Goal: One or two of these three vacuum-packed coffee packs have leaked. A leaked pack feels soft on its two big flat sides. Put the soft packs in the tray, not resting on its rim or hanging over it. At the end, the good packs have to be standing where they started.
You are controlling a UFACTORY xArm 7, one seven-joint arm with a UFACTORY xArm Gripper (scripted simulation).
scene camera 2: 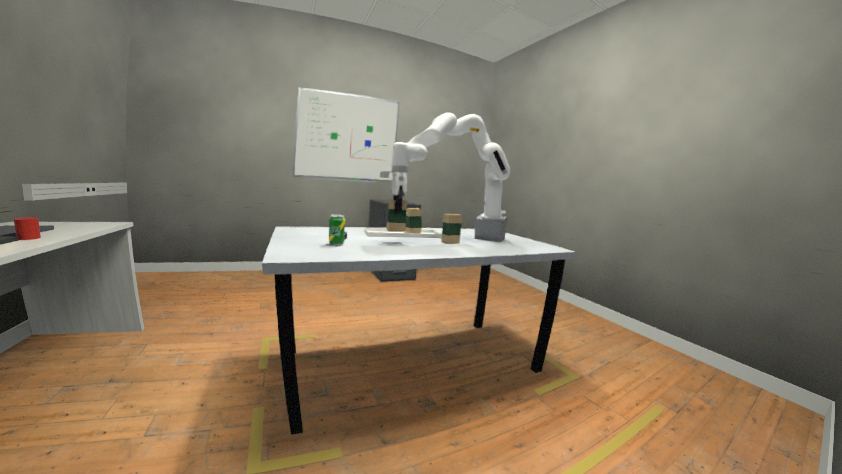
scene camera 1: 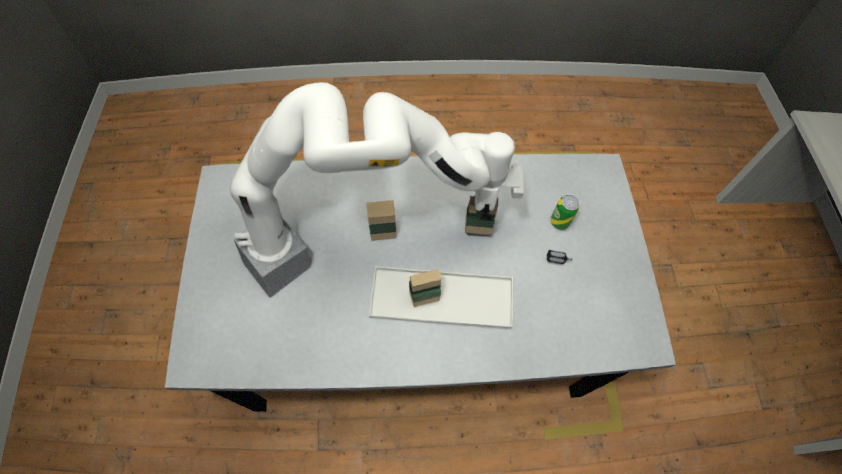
A white tray (scene camera 1: 483, 300) is 1.41 m from the lens.
